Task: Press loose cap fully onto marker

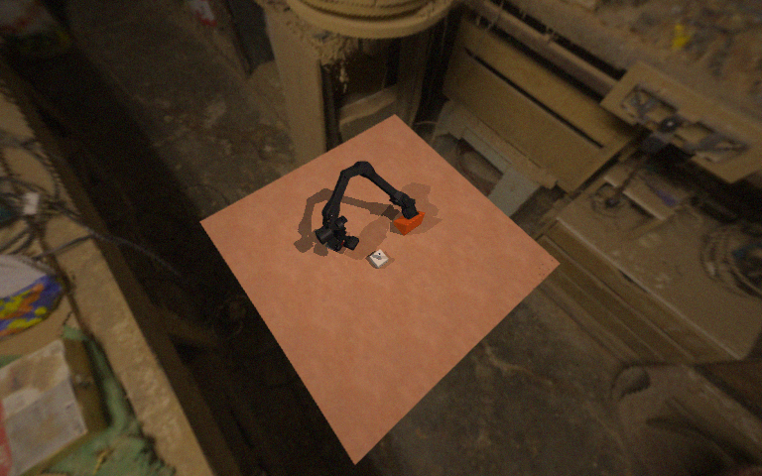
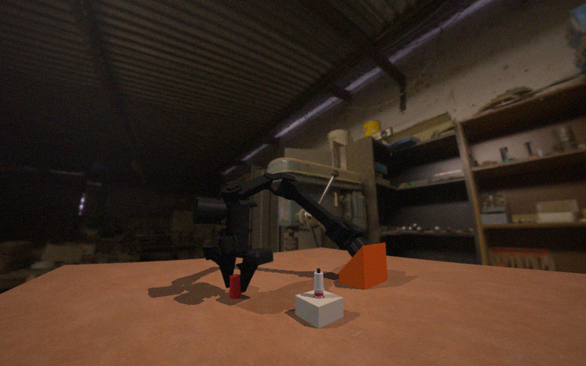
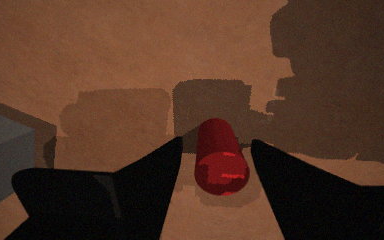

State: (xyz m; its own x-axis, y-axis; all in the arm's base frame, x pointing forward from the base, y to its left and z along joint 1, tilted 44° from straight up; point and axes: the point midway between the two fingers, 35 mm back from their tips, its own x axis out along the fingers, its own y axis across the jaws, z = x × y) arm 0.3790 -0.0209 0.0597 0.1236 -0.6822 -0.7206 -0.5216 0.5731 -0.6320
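Right now the holder block is 13 cm behind my gripper tip and 17 cm to the left of it. Round my gripper tip: marker cap (1 cm above).
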